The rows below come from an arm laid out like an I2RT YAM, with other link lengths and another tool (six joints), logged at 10 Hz.
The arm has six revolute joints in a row. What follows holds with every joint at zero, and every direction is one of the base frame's.
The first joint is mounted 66 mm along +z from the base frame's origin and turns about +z.
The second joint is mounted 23.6 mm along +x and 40 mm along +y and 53.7 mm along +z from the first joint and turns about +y.
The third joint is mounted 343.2 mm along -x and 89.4 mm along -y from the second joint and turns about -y.
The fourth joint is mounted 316 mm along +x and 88.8 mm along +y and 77.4 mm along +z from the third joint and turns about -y.
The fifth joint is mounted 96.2 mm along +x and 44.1 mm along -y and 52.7 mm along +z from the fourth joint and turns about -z.
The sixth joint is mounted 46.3 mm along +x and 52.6 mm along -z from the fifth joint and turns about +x.
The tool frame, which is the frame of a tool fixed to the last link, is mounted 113 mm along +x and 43 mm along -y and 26 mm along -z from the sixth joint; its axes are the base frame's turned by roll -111.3, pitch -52.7 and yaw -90 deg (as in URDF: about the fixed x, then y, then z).
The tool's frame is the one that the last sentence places.
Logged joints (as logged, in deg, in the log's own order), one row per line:
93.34, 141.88, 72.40, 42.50, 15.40, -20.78
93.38, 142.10, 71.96, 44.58, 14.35, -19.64
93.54, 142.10, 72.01, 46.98, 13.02, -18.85
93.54, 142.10, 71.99, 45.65, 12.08, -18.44
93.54, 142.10, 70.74, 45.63, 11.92, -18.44
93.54, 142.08, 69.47, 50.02, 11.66, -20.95
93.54, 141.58, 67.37, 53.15, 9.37, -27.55
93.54, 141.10, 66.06, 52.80, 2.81, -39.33
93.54, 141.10, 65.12, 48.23, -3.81, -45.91
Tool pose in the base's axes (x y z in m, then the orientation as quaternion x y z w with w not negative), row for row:
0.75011, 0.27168, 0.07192, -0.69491, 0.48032, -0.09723, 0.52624
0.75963, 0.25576, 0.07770, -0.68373, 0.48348, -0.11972, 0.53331
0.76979, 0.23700, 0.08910, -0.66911, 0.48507, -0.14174, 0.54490
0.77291, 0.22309, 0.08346, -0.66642, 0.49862, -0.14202, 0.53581
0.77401, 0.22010, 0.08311, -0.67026, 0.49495, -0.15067, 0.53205
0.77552, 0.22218, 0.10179, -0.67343, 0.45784, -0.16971, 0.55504
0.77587, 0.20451, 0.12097, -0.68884, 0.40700, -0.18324, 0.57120
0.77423, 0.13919, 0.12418, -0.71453, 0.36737, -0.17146, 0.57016
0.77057, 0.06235, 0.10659, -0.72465, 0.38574, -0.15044, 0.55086
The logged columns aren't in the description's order. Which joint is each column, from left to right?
Columns, left to right: joint 3, joint 2, joint 6, joint 4, joint 1, joint 5.
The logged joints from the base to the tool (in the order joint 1, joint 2, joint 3, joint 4, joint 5, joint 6), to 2 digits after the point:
15.40, 141.88, 93.34, 42.50, -20.78, 72.40
14.35, 142.10, 93.38, 44.58, -19.64, 71.96
13.02, 142.10, 93.54, 46.98, -18.85, 72.01
12.08, 142.10, 93.54, 45.65, -18.44, 71.99
11.92, 142.10, 93.54, 45.63, -18.44, 70.74
11.66, 142.08, 93.54, 50.02, -20.95, 69.47
9.37, 141.58, 93.54, 53.15, -27.55, 67.37
2.81, 141.10, 93.54, 52.80, -39.33, 66.06
-3.81, 141.10, 93.54, 48.23, -45.91, 65.12

